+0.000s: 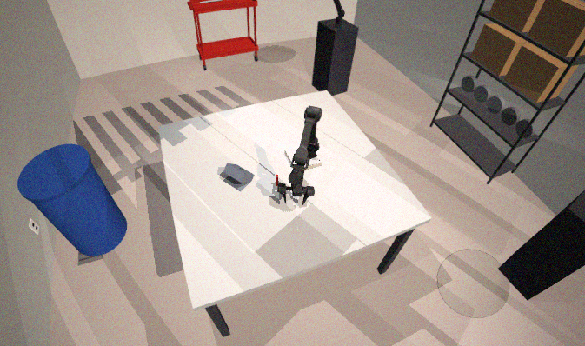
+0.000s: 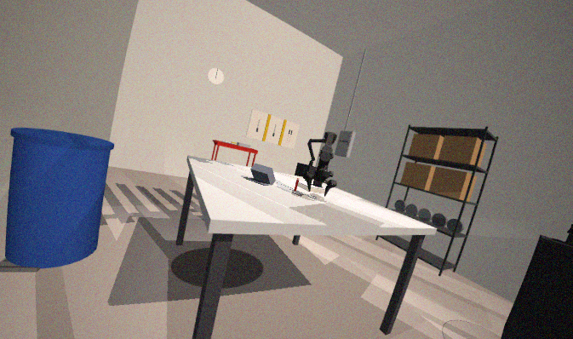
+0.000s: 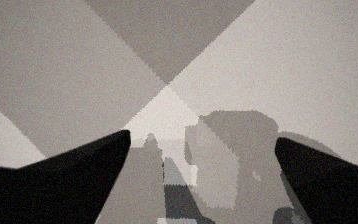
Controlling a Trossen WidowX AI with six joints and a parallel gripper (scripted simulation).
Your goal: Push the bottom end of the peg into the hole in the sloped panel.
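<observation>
The red round peg lies 18 cm to the right of my gripper tip and 2 cm above it. The rest, counted from my gripper tip: grey sloped panel 17 cm ahead, 32 cm to the right, 1 cm above.
</observation>
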